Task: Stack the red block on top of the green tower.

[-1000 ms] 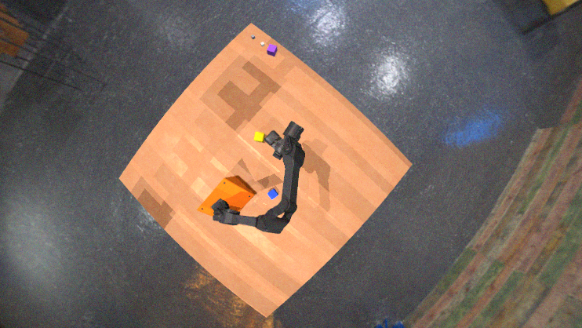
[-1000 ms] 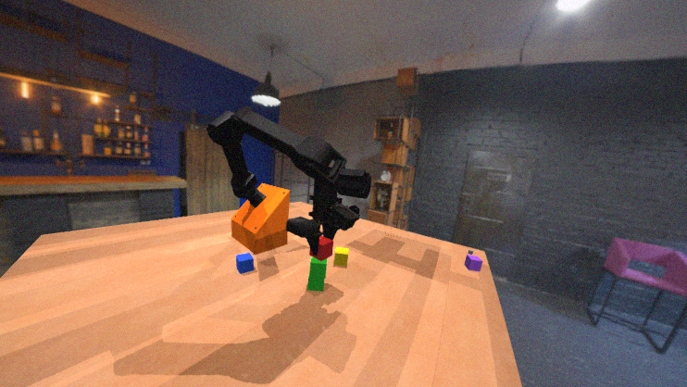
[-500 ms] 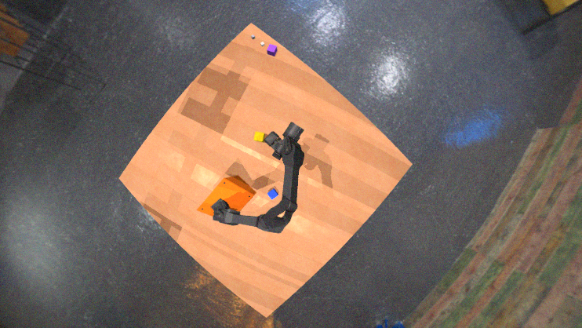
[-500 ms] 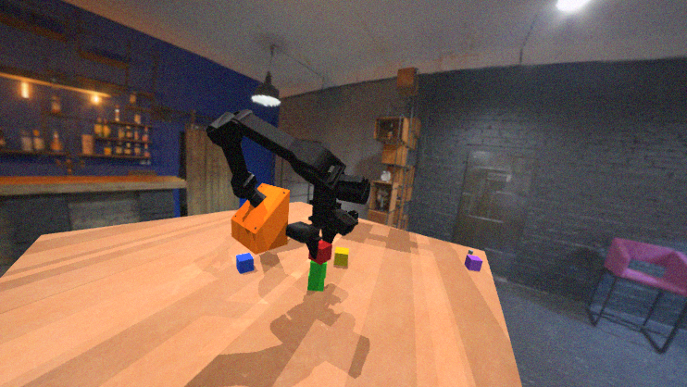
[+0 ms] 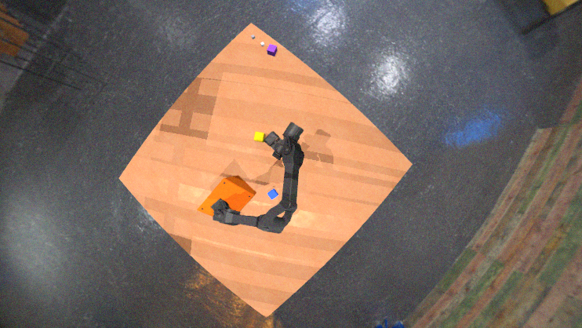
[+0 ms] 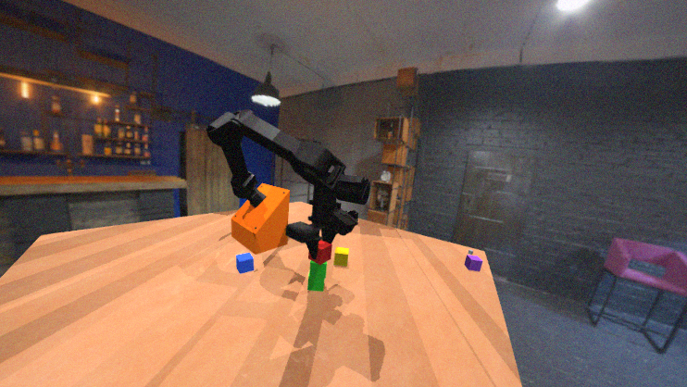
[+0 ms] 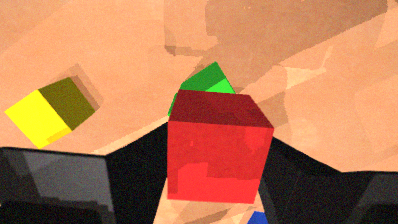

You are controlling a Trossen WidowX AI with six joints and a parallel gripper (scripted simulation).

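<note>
Now: gripper tip 10 mm below the red block. From my gripper tip the other things lie so: yellow block (50 mm behind, 150 mm to the left, 70 mm below); blue block (190 mm behind, 130 mm to the right, 70 mm below); purple block (330 mm ahead, 500 mm to the left, 70 mm below).
</note>
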